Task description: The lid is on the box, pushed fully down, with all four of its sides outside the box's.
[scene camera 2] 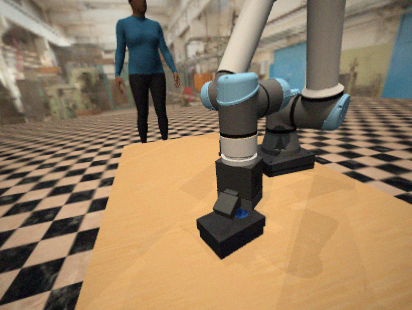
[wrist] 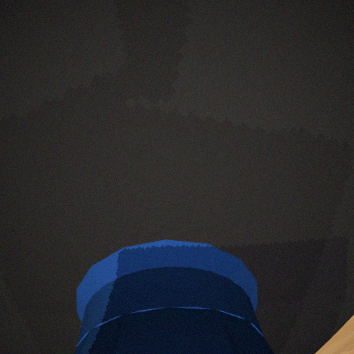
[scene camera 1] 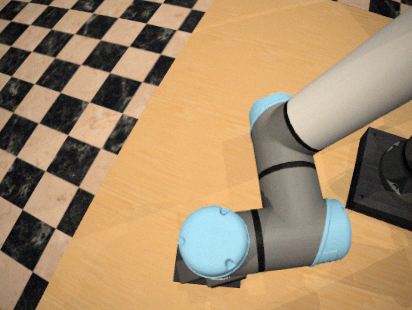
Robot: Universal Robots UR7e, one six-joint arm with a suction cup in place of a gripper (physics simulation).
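Seen in the pictures: end effector, tool point: [scene camera 2: 240,216] [wrist: 166,278]; arm's base, origin of the base link: [scene camera 2: 280,148] [scene camera 1: 409,174].
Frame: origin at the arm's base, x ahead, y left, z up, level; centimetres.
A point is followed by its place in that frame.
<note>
The black lid [scene camera 1: 178,275] {z -1.2, x 45.6, y 31.1 cm} [scene camera 2: 232,229] {z -1.1, x 42.2, y 30.5 cm} [wrist: 165,175] lies level on the black box [scene camera 2: 226,251] {z -4.7, x 44.6, y 31.9 cm}, whose lower walls show below the lid's rim in scene camera 2. On the two sides seen there, the rim stands out a little past the box walls. The two far sides are hidden, and how far down the lid sits is hard to tell. My gripper, a blue suction cup [scene camera 2: 241,215] [wrist: 166,255], is at the lid's top face, touching it or very close, with suction off. In scene camera 1 the wrist hides the cup and most of the lid.
Box and lid stand on the wooden table [scene camera 1: 150,175] {z -6.2, x 59.1, y 10.3 cm} [scene camera 2: 150,200] {z -6.1, x 54.6, y 0.7 cm}. The arm's dark base plate [scene camera 1: 365,170] {z -0.7, x 10.6, y 0.9 cm} [scene camera 2: 290,162] {z -1.7, x 4.4, y 10.0 cm} stands behind them. The dark wrist camera housing [scene camera 2: 226,204] {z 5.5, x 43.4, y 30.5 cm} hangs close over the lid beside the cup. A person [scene camera 2: 142,50] stands beyond the table.
</note>
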